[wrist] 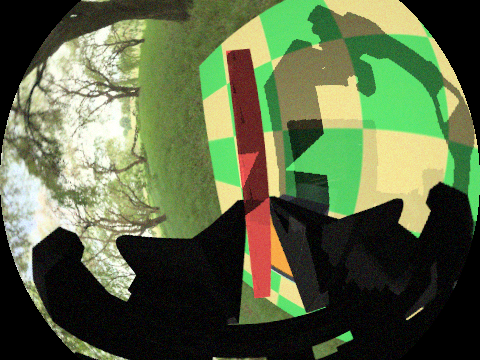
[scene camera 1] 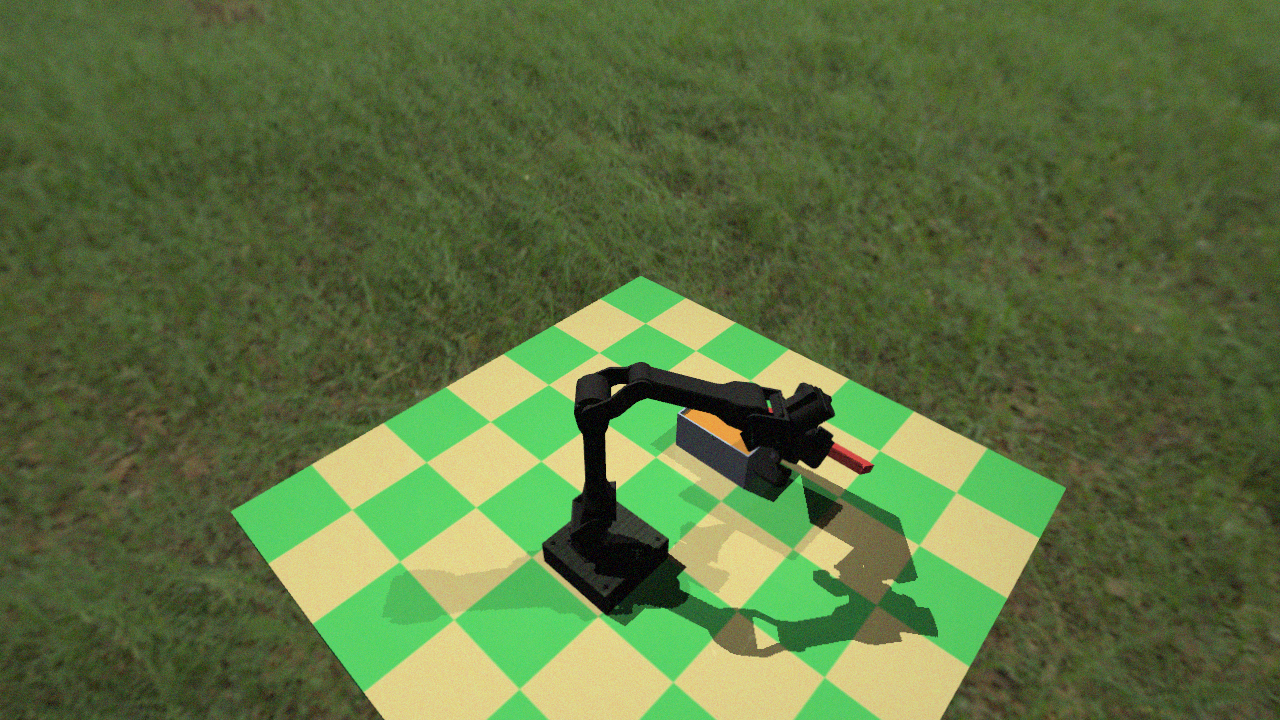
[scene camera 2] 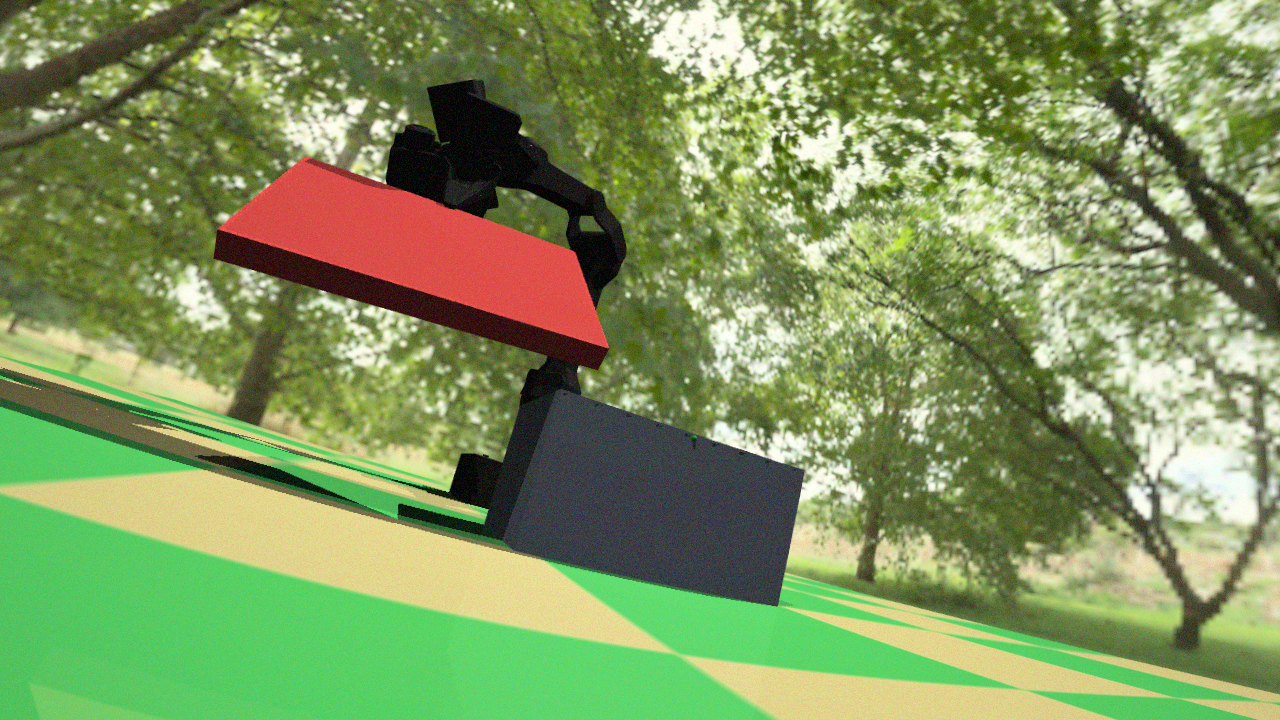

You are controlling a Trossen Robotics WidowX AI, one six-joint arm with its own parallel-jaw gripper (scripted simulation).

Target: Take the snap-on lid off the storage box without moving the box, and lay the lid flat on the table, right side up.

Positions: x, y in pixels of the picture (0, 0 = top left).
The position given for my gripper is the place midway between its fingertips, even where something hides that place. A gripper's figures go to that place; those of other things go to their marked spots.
Labels:
My gripper [scene camera 2: 445, 217] is 50 cm from the lens. A red lid [scene camera 2: 318, 225] is 39 cm from the lens. A grey-blue storage box [scene camera 2: 584, 483]: 35 cm from the lens.

